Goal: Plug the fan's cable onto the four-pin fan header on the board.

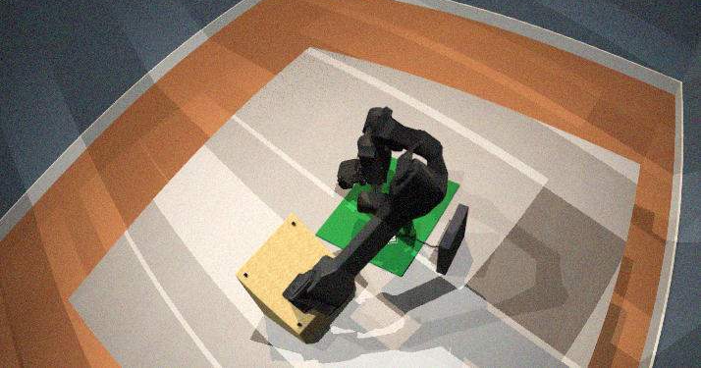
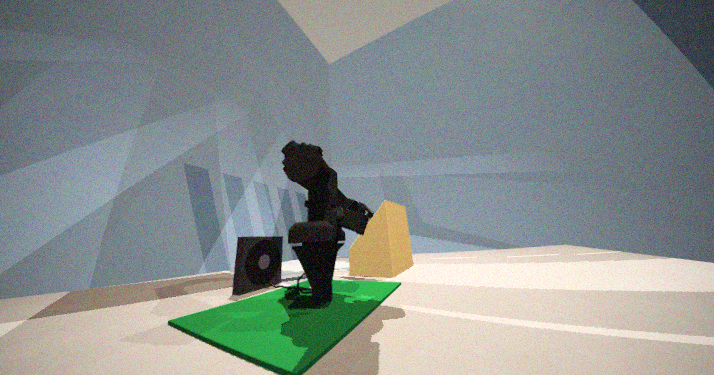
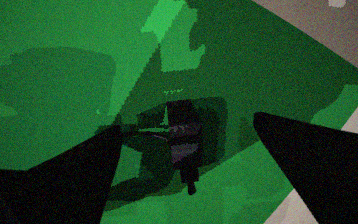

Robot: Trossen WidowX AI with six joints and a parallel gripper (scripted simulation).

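The fan plug lies 1 cm to the right of my gripper tip. Round my gripper tip: black fan (22 cm to the right, 4 cm behind, 3 cm above); four-pin header (8 cm to the right, 7 cm behind, 3 cm below); green board (4 cm below, 3 cm to the right).
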